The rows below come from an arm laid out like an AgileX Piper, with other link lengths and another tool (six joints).
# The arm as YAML. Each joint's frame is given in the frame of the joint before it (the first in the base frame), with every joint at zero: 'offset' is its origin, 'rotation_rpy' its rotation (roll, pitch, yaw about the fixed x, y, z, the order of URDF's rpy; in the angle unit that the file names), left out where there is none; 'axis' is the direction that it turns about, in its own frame. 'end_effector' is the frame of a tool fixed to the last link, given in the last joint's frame.
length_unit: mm
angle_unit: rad
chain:
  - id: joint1
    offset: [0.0, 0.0, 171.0]
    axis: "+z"
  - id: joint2
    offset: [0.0, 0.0, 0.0]
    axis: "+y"
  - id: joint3
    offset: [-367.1, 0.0, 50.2]
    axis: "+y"
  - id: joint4
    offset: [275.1, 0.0, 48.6]
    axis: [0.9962, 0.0, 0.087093]
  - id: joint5
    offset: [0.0, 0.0, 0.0]
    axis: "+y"
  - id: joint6
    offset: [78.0, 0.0, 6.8]
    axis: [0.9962, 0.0, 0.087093]
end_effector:
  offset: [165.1, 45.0, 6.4]
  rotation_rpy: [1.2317, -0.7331, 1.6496]
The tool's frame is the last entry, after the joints.
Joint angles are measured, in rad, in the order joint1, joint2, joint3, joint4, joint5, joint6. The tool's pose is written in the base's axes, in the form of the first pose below.
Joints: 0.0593, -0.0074, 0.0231, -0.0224, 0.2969, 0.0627
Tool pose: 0.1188 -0.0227 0.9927 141.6; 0.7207 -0.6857 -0.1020 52.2; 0.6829 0.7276 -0.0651 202.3; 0 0 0 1
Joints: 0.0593, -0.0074, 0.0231, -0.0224, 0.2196, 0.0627
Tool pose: 0.0645 -0.0775 0.9949 145.5; 0.7178 -0.6890 -0.1002 52.8; 0.6932 0.7206 0.0112 220.7; 0 0 0 1
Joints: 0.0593, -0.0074, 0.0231, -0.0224, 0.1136, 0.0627
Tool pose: -0.0110 -0.1513 0.9884 148.4; 0.7136 -0.6936 -0.0982 53.6; 0.7004 0.7043 0.1156 246.3; 0 0 0 1
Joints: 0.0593, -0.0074, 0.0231, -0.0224, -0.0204, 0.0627
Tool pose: -0.1068 -0.2414 0.9645 148.3; 0.7080 -0.6995 -0.0967 54.3; 0.6980 0.6726 0.2456 278.9; 0 0 0 1
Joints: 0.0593, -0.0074, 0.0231, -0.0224, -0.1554, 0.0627
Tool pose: -0.2021 -0.3271 0.9231 143.7; 0.7022 -0.7055 -0.0962 54.7; 0.6827 0.6288 0.3722 311.4; 0 0 0 1
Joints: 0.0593, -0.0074, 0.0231, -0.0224, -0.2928, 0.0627
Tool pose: -0.2960 -0.4074 0.8639 134.6; 0.6961 -0.7113 -0.0969 54.9; 0.6540 0.5727 0.4942 343.6; 0 0 0 1
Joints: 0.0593, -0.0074, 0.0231, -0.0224, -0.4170, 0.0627
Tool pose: -0.3769 -0.4728 0.7965 122.7; 0.6906 -0.7165 -0.0985 54.9; 0.6172 0.5130 0.5966 371.3; 0 0 0 1
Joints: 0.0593, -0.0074, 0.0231, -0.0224, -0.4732, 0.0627
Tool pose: -0.4118 -0.4999 0.7619 116.2; 0.6882 -0.7187 -0.0995 54.8; 0.5974 0.4834 0.6400 383.4; 0 0 0 1
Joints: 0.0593, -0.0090, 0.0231, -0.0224, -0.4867, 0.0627
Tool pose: -0.4210 -0.5069 0.7522 114.2; 0.6875 -0.7193 -0.0999 54.7; 0.5917 0.4751 0.6513 386.4; 0 0 0 1
